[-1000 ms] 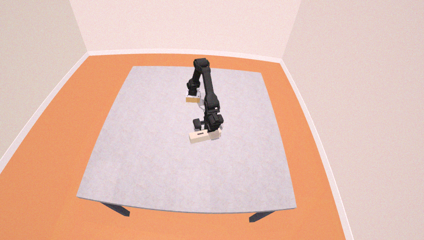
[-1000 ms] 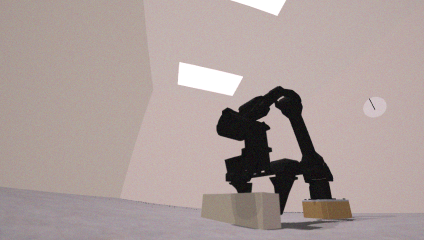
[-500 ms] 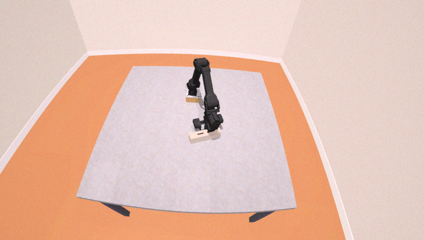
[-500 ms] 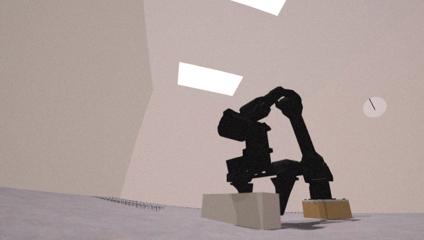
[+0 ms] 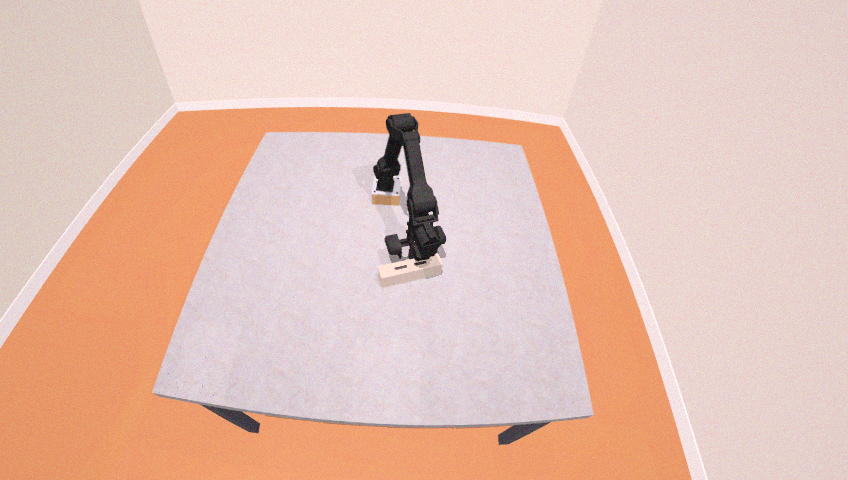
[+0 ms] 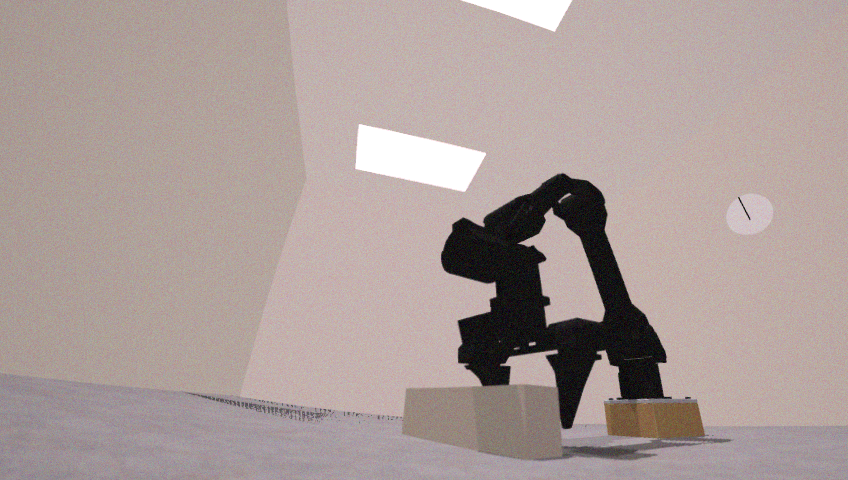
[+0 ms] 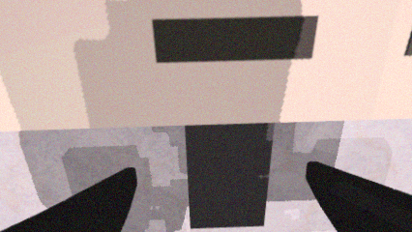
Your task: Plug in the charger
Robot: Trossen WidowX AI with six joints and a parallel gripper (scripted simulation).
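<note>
My gripper tip is 30 mm short of the black two-prong charger, 10 mm to the right of it and 10 mm below it.
</note>
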